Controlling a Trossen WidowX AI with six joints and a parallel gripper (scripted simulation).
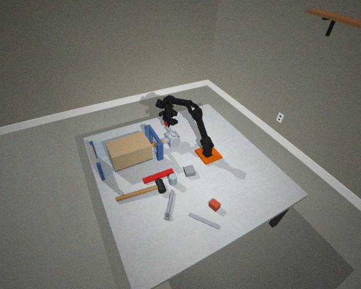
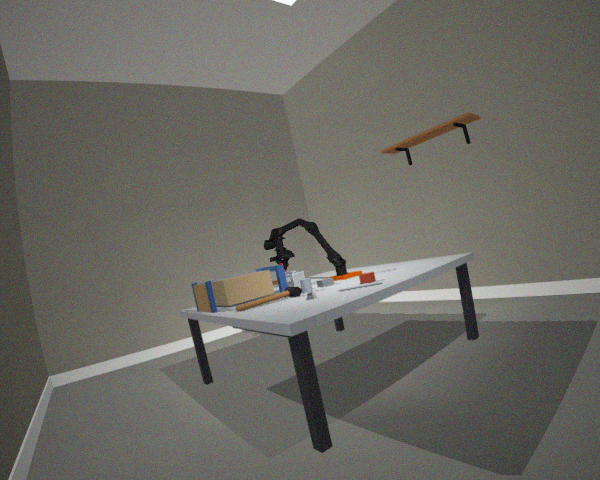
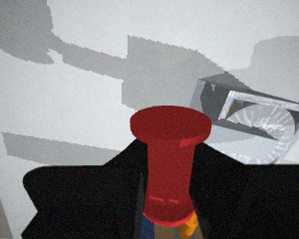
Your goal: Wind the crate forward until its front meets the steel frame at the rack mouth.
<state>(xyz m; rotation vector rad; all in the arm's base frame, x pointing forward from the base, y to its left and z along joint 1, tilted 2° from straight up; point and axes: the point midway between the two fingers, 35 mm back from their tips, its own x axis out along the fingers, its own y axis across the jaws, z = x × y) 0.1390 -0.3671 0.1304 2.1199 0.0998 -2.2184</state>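
Right now the grey crank arm is 40 mm to the left of my gripper tip and 10 mm below it. From my gripper tip the other things lie so: red knob 20 mm above; then grey winch 90 mm to the left, 80 mm below; then grey block 430 mm to the left, 100 mm below, 90 mm ahead.
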